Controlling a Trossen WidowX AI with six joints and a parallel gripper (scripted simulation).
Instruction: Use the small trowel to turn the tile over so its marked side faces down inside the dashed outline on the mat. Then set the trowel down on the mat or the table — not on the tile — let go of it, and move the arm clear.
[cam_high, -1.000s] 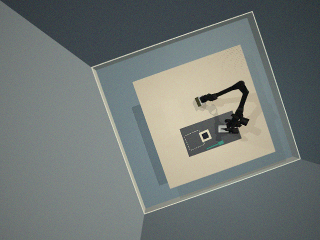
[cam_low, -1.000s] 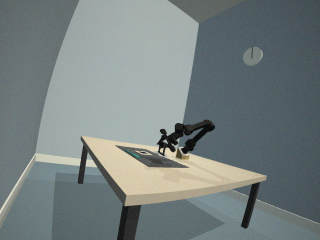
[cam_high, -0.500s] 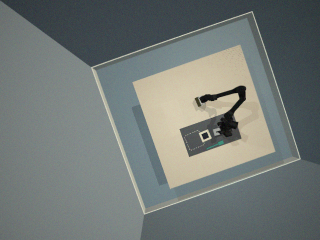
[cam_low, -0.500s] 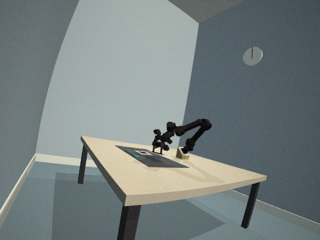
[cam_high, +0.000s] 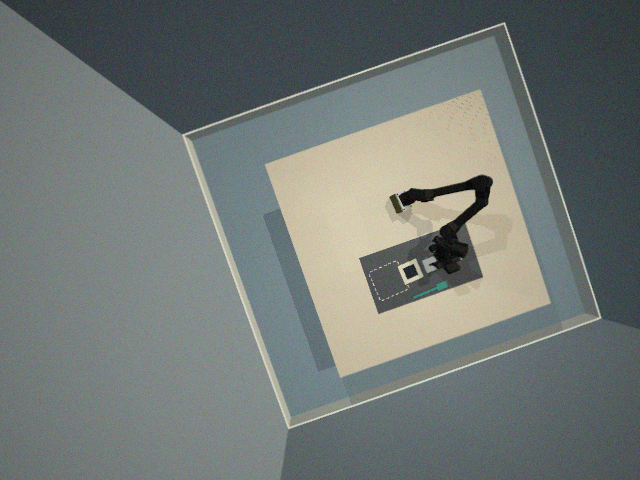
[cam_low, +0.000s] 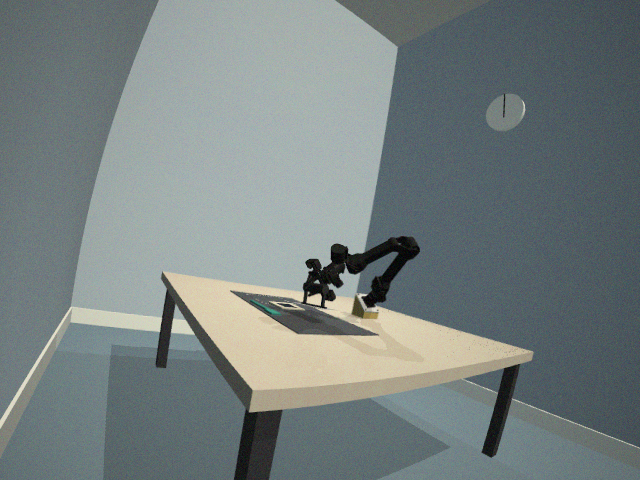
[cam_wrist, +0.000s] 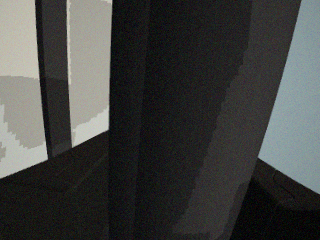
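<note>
Now: gripper tip 3 cm past the dark mat, 8 cm to the left of it and 11 cm above it. The rest, counted from my gripper tip: tile (4 cm behind, 15 cm to the right, 9 cm below); then thin teal tool (12 cm ahead, 8 cm to the right, 9 cm below); then small trowel (3 cm behind, 1 cm below).
</note>
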